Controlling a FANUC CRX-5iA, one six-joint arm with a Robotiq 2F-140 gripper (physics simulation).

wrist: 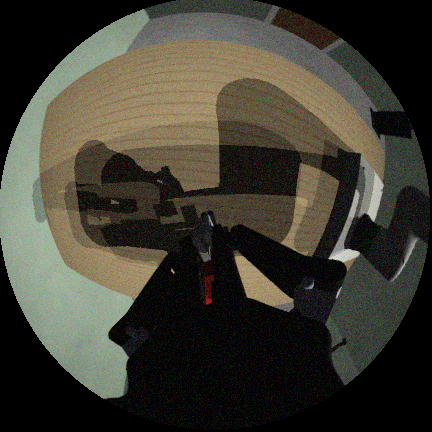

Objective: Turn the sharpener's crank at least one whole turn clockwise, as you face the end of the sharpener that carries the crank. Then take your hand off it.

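Pixels of known places: gripper, between the fingertips: [205, 224]; arm's base, origin of its link: [358, 231].
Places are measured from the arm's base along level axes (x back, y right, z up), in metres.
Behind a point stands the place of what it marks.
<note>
The red sharpener [208, 290] {z 0.077, x -0.547, y -0.119 m} shows as a narrow strip between the two fingers of my gripper, low in the middle of the wrist view. The fingers and the black gripper body hide most of it. My gripper [205, 224] {z 0.027, x -0.566, y -0.028 m} is shut, with its dark fingertips close together over the sharpener. A small dark piece [207, 218], which looks like the end of the crank's handle, shows right at the tips. I cannot tell whether the fingertips touch it. The crank's arm is hidden.
The wooden table top [165, 75] {z -0.051, x -0.707, y 0.253 m} lies under the gripper, with dark shadows of the arm across it. A dark, pale-sided bar stands at the table's right edge, and dark robot parts [417, 215] show at the far right. Pale green floor lies to the left.
</note>
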